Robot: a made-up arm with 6 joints. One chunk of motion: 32 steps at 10 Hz.
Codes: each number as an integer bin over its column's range. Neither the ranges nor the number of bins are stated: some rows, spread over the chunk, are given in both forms.
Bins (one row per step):
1: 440 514 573 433 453 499
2: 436 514 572 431 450 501
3: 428 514 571 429 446 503
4: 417 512 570 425 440 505
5: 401 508 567 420 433 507
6: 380 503 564 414 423 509
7: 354 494 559 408 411 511
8: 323 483 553 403 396 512
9: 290 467 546 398 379 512
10: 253 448 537 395 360 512
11: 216 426 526 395 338 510
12: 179 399 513 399 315 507
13: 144 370 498 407 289 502
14: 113 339 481 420 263 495
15: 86 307 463 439 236 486
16: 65 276 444 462 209 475
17: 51 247 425 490 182 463
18: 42 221 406 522 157 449
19: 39 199 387 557 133 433
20: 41 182 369 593 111 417
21: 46 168 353 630 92 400
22: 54 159 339 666 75 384
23: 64 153 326 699 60 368
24: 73 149 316 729 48 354
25: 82 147 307 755 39 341
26: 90 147 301 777 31 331
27: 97 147 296 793 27 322
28: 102 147 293 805 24 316
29: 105 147 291 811 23 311
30: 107 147 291 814 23 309
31: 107 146 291 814 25 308
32: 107 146 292 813 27 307
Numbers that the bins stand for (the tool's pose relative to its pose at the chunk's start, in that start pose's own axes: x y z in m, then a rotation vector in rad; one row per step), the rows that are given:
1: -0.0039 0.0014 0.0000 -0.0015 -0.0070 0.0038
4: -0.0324 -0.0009 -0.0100 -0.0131 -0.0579 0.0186
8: -0.1491 -0.0337 -0.0667 -0.0451 -0.2301 0.0359
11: -0.2819 -0.0981 -0.1567 -0.0567 -0.4571 0.0310
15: -0.4433 -0.2327 -0.3667 0.0072 -0.8563 -0.0284
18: -0.4979 -0.3300 -0.5567 0.1277 -1.1655 -0.1199
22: -0.4830 -0.4002 -0.7800 0.3367 -1.4865 -0.2806
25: -0.4482 -0.4137 -0.8867 0.4658 -1.6274 -0.3869
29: -0.4197 -0.4137 -0.9400 0.5471 -1.6900 -0.4611
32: -0.4172 -0.4149 -0.9367 0.5500 -1.6743 -0.4710
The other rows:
2: -0.0088 0.0014 -0.0033 -0.0044 -0.0187 0.0087
3: -0.0187 0.0014 -0.0067 -0.0073 -0.0344 0.0137
5: -0.0523 -0.0054 -0.0200 -0.0204 -0.0853 0.0235
6: -0.0783 -0.0110 -0.0300 -0.0291 -0.1244 0.0285
7: -0.1106 -0.0212 -0.0467 -0.0378 -0.1714 0.0334
9: -0.1900 -0.0518 -0.0900 -0.0523 -0.2966 0.0359
10: -0.2360 -0.0733 -0.1200 -0.0567 -0.3710 0.0359
12: -0.3278 -0.1287 -0.2000 -0.0509 -0.5471 0.0235
13: -0.3713 -0.1615 -0.2500 -0.0393 -0.6489 0.0112
14: -0.4097 -0.1965 -0.3067 -0.0204 -0.7506 -0.0061
16: -0.4693 -0.2678 -0.4300 0.0406 -0.9620 -0.0556
17: -0.4867 -0.3006 -0.4933 0.0812 -1.0677 -0.0852
19: -0.5016 -0.3549 -0.6200 0.1785 -1.2594 -0.1594
20: -0.4991 -0.3741 -0.6800 0.2307 -1.3456 -0.1990
21: -0.4929 -0.3900 -0.7333 0.2844 -1.4199 -0.2410
23: -0.4706 -0.4069 -0.8233 0.3846 -1.5452 -0.3201
24: -0.4594 -0.4115 -0.8567 0.4281 -1.5921 -0.3547
26: -0.4383 -0.4137 -0.9067 0.4978 -1.6587 -0.4116
27: -0.4296 -0.4137 -0.9233 0.5210 -1.6743 -0.4339
28: -0.4234 -0.4137 -0.9333 0.5384 -1.6861 -0.4487
30: -0.4172 -0.4137 -0.9400 0.5515 -1.6900 -0.4660
31: -0.4172 -0.4149 -0.9400 0.5515 -1.6822 -0.4685

